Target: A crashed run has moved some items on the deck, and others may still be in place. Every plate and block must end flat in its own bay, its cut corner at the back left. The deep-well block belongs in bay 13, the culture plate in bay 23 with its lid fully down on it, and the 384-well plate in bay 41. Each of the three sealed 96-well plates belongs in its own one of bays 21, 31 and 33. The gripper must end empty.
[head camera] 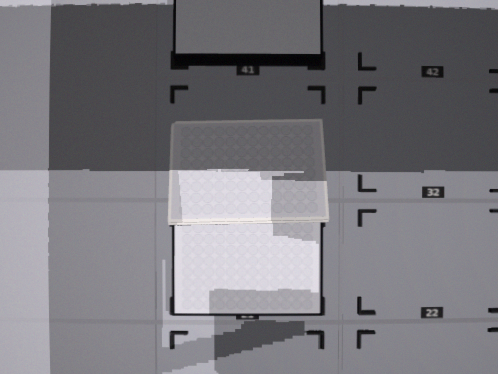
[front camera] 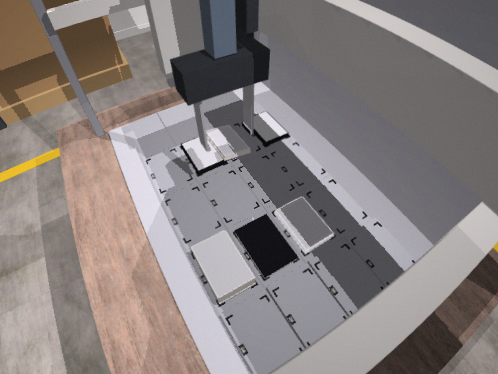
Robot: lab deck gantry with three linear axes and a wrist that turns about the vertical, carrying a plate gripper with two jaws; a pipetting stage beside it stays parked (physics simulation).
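Seen in the pictures: gripper, fingertip midpoint: [front camera: 226, 137]; robot's base at its link origin: [front camera: 147, 161].
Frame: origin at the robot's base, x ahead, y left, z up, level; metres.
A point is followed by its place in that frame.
My gripper [front camera: 229, 142] @[x 0.194, y 0.170, z 0.160 m] is open, its jaws apart on either side of a pale translucent sealed plate [front camera: 235, 141] @[x 0.081, y 0.248, z 0.018 m] [head camera: 247, 150] @[x 0.064, y 0.244, z 0.019 m]. That plate lies tilted between bays 31 and 21, front edge raised on the white-topped sealed plate [front camera: 198, 151] @[x 0.059, y 0.140, z 0.015 m] [head camera: 245, 265] @[x 0.062, y 0.151, z 0.014 m] in bay 21. Its cut corner is back left. A plate with black sides and plain top [front camera: 275, 128] @[x 0.089, y 0.382, z 0.014 m] [head camera: 247, 27] @[x 0.063, y 0.347, z 0.014 m], apparently the 384-well plate, sits in bay 41. In the front view, the black-topped culture plate [front camera: 265, 245] @[x 0.397, y 0.146, z 0.016 m] lies flat in bay 23, the deep-well block [front camera: 223, 262] @[x 0.395, y 0.046, z 0.042 m] in bay 13, and another sealed plate [front camera: 306, 222] @[x 0.397, y 0.260, z 0.014 m] in bay 33.
Corner marks and number labels show other bays, such as bay 42 [head camera: 432, 71] @[x 0.228, y 0.318, z 0.000 m], bay 32 [head camera: 433, 192] @[x 0.228, y 0.211, z 0.000 m] and bay 22 [head camera: 432, 313] @[x 0.228, y 0.103, z 0.000 m]. A pale wall [front camera: 400, 300] @[x 0.617, y 0.086, z 0.400 m] crosses the near right of the front view. A wooden table edge [front camera: 95, 225] @[x 0.129, y -0.190, z -0.010 m] runs along the left.
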